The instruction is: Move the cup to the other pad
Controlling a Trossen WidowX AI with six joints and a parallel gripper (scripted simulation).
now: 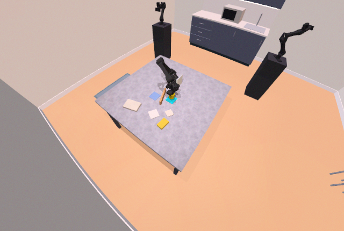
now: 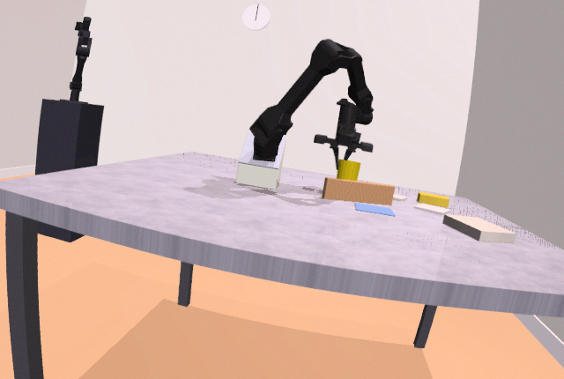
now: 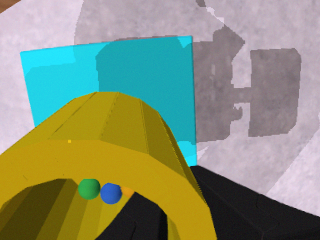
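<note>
Right now my gripper tip is 30 mm short of the cyan pad and 80 mm above it. Also, from my gripper tip: green marble 40 mm ahead, 10 mm to the left, 20 mm below; then yellow cup 20 mm ahead; then blue marble 30 mm ahead, 20 mm to the left, 20 mm below.
</note>
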